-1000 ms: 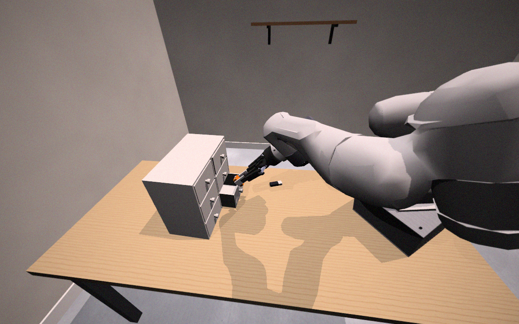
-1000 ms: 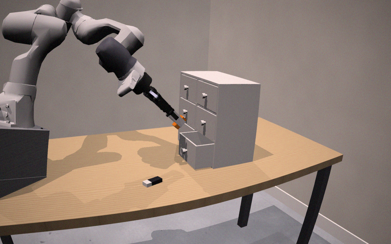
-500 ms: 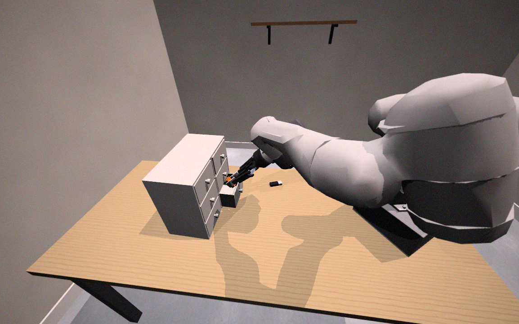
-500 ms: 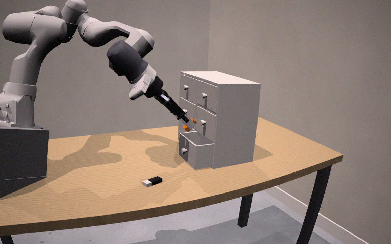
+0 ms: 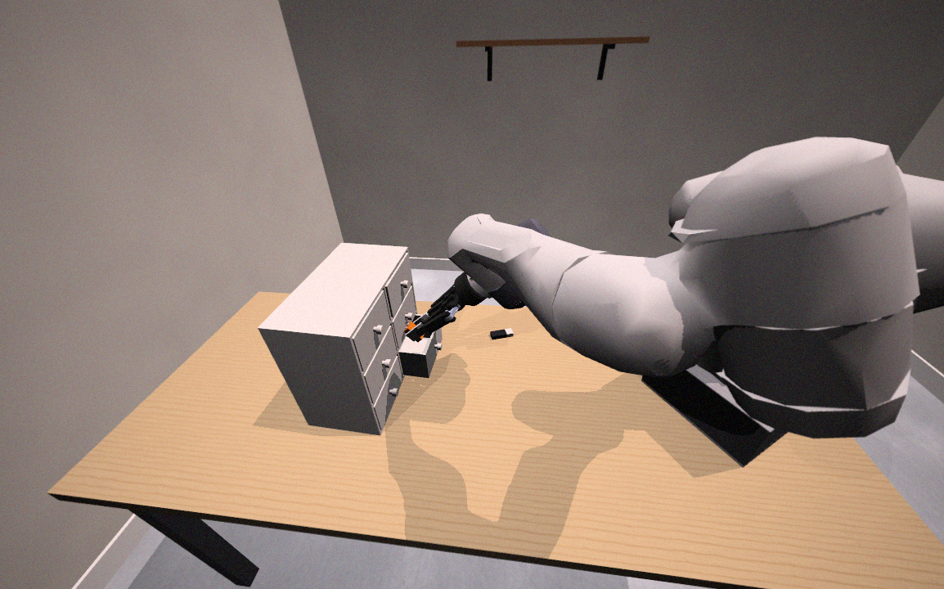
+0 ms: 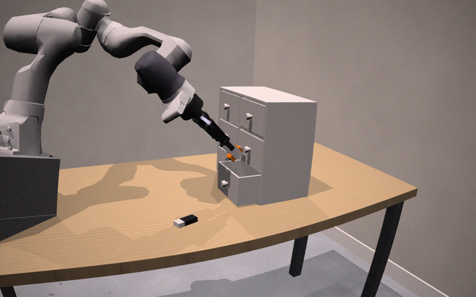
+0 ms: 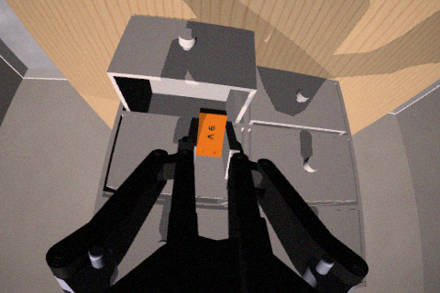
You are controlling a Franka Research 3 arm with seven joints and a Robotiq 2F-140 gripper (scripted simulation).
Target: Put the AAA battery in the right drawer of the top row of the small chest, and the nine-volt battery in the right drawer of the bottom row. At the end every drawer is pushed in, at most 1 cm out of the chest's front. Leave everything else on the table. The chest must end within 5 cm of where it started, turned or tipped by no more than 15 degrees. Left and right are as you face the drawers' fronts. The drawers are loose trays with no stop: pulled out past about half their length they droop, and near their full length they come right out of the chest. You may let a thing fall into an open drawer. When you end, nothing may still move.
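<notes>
Right now the orange nine-volt battery is 2 cm ahead of my hand and 1 cm below it. From my hand the other things lie so: AAA battery (10 cm ahead, 1 cm to the left, 6 cm above).
</notes>
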